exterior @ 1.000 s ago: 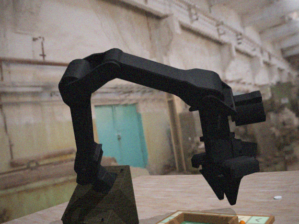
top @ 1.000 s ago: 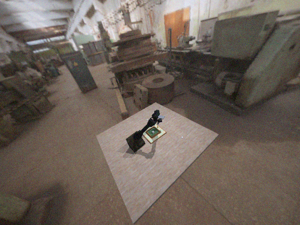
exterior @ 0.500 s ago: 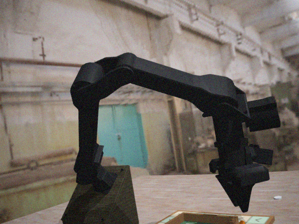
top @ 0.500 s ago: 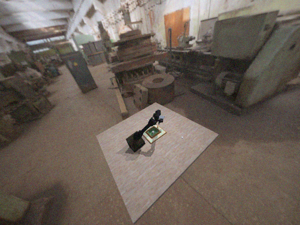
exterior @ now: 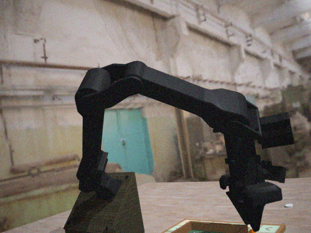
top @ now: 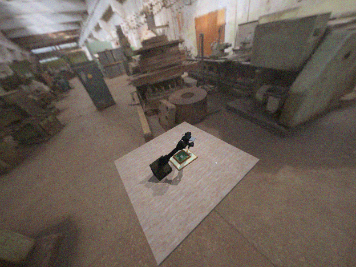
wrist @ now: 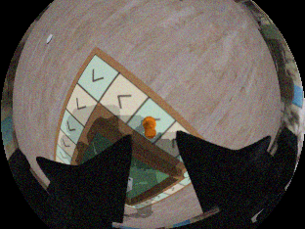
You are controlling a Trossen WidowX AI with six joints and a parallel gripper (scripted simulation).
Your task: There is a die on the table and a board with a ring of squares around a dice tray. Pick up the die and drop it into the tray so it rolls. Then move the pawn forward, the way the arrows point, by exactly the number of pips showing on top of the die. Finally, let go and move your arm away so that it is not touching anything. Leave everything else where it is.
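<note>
Now: gripper tip 20 mm above the orange pawn. Also, from my gripper tip: grey-blue card: 190 mm ahead, 180 mm to the left, 50 mm below; then white die: 120 mm behind, 30 mm to the right, 20 mm below.
</note>
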